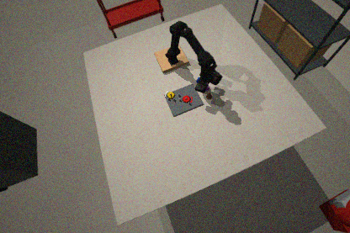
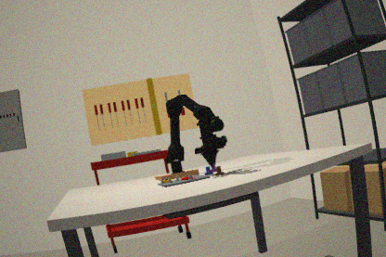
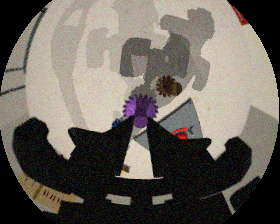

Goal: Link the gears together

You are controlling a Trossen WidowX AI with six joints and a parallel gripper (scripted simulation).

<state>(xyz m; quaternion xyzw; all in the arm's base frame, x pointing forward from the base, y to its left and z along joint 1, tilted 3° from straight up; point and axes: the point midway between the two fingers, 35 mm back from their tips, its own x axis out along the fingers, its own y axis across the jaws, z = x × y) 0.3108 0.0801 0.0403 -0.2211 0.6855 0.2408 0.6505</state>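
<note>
The yellow gear lies 220 mm to the right of my gripper tip, 60 mm behind it and 30 mm below it. From my gripper tip the other things lie so: purple gear: 10 mm below; blue gear: 70 mm behind, 30 mm below; brown gear: 70 mm ahead, 30 mm below.
</note>
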